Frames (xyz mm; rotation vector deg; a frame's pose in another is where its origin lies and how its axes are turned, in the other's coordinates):
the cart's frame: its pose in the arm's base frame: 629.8 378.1 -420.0 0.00 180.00 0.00
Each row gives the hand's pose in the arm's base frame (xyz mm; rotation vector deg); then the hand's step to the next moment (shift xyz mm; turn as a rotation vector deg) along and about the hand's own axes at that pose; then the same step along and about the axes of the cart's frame.
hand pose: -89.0 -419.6 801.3 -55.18 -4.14 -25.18
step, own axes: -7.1 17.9 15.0 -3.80 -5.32 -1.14
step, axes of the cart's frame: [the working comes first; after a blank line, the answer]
step, axes of the arm's base frame: 2.6 23.2 -7.1 -5.70 -2.27 2.52

-2.6 23.2 7.1 5.70 -2.27 -2.52
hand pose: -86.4 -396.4 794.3 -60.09 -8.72 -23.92
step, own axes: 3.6 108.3 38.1 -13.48 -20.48 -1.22
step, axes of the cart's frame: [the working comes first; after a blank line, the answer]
step, axes of the arm's base frame: 49.9 78.5 -67.4 -20.66 -6.32 11.66

-49.9 78.5 67.4 20.66 -6.32 -11.66
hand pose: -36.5 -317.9 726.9 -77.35 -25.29 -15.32
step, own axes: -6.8 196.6 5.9 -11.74 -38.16 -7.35
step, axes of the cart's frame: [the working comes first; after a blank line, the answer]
step, axes of the arm's base frame: 78.2 46.0 -174.7 -25.84 -15.84 27.01

-78.2 46.0 174.7 25.84 -15.84 -27.01
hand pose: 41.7 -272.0 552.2 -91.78 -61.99 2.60
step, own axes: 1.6 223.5 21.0 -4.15 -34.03 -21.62
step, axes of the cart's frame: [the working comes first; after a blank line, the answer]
step, axes of the arm's base frame: 124.8 32.4 -183.7 -11.13 -21.42 32.56

-124.8 32.4 183.7 11.13 -21.42 -32.56
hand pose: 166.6 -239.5 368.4 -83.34 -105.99 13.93
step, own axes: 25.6 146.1 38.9 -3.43 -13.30 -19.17
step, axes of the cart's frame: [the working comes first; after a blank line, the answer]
step, axes of the arm's base frame: 82.7 83.1 -98.8 2.80 -13.13 19.39

-82.7 83.1 98.8 -2.80 -13.13 -19.39
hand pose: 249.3 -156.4 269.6 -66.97 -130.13 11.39
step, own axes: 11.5 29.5 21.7 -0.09 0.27 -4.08
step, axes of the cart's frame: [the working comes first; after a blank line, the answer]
step, axes of the arm's base frame: 3.5 29.6 -24.2 2.48 -0.41 3.23

-3.5 29.6 24.2 -2.48 -0.41 -3.23
